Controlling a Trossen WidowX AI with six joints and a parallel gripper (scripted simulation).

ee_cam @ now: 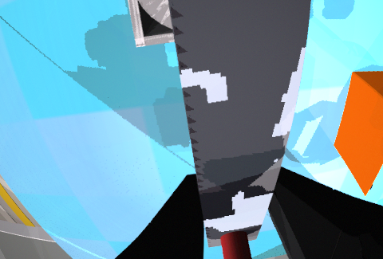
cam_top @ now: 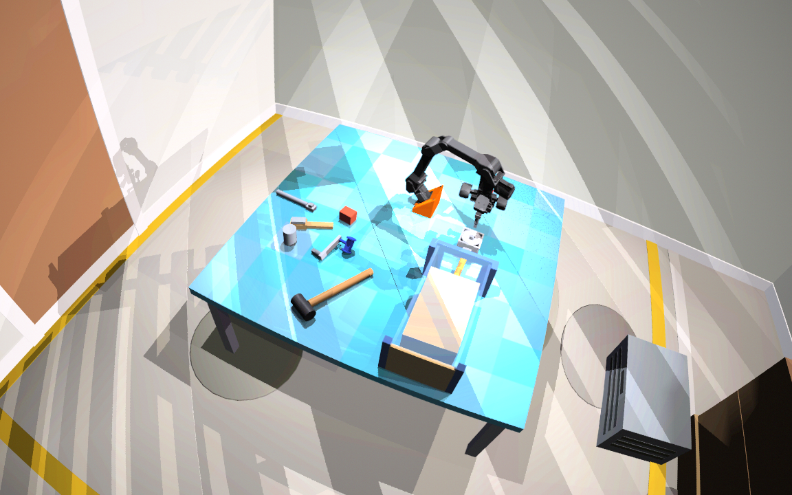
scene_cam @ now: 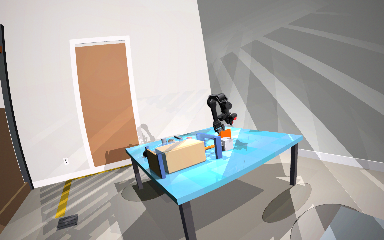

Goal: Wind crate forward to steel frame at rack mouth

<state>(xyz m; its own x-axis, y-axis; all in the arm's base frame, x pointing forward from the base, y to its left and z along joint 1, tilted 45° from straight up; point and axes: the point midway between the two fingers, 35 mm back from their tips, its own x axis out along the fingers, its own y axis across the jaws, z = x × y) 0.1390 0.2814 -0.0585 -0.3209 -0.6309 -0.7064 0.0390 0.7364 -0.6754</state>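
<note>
Right now my gripper tip is 20 mm below the winch handle and 10 mm short of it. Round my gripper tip: clear-panelled cubby (480 mm ahead, 70 mm below, 20 mm to the right); red knob (40 mm above, 30 mm behind); grey winch (150 mm below, 60 mm ahead, 10 mm to the right).
</note>
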